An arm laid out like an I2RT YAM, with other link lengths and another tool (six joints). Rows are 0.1 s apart.
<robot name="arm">
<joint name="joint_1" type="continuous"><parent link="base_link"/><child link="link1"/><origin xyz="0 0 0.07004"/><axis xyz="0 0 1"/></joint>
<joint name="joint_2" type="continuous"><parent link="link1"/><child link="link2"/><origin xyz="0.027 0.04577 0.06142"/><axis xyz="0 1 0"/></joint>
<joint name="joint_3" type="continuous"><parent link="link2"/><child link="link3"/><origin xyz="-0.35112 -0.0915 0"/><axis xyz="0 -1 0"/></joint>
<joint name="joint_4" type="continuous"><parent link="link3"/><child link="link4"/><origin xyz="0.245 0.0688 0.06"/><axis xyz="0 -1 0"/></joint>
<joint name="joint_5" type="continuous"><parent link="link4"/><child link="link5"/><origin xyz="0.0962 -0.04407 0.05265"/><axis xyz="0 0 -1"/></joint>
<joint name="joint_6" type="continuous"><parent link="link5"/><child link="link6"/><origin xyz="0.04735 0 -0.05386"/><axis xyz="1 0 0"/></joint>
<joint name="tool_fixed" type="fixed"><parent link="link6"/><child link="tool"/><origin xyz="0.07 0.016 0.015" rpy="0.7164 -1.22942 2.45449"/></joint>
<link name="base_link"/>
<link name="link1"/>
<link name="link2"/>
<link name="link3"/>
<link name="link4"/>
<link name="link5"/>
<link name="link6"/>
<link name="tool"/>
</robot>
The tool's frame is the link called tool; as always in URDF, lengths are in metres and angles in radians. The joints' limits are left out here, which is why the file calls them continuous.
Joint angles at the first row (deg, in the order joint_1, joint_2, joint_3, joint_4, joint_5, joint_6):
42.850, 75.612, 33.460, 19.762, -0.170, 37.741
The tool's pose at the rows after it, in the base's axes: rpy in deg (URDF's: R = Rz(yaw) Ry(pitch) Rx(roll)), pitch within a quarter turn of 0, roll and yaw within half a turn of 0; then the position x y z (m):
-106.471 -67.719 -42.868 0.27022 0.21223 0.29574
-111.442 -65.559 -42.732 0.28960 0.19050 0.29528
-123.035 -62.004 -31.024 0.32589 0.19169 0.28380
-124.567 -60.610 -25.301 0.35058 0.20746 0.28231
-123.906 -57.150 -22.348 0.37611 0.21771 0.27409
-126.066 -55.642 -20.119 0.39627 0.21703 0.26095
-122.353 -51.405 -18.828 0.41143 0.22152 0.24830
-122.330 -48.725 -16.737 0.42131 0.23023 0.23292
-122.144 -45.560 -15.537 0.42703 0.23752 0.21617
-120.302 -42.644 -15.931 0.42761 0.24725 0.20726
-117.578 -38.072 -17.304 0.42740 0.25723 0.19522
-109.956 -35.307 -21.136 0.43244 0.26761 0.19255
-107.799 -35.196 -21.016 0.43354 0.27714 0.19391
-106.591 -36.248 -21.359 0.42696 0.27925 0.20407
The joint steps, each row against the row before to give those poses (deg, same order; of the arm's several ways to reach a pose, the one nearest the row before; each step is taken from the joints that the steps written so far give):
-0.192, -5.223, -3.218, 0.233, 4.905, -0.530
-5.250, 0.364, 2.158, -4.121, -1.453, 1.470
-5.391, 7.001, 6.449, -5.432, -6.778, -1.298
-1.709, 5.732, 5.100, -0.966, -5.714, -2.270
-2.243, 5.858, 4.370, -0.417, -6.467, -0.432
-1.836, 4.140, 2.537, -0.580, -2.081, -0.998
-2.128, 4.560, 2.164, 0.960, -7.854, 0.077
-0.142, 3.786, 1.821, 0.030, -2.878, 0.117
0.076, 3.210, 0.903, 0.476, -2.315, 1.024
0.710, 1.938, 0.043, 1.832, -1.972, 2.495
0.710, 2.363, -0.715, 3.595, -2.655, 4.542
0.284, 2.975, -1.946, 10.976, -4.043, 6.084
0.726, 1.154, 0.488, 2.511, -1.219, 0.976
0.591, -1.580, -0.829, 0.690, 0.261, 0.011

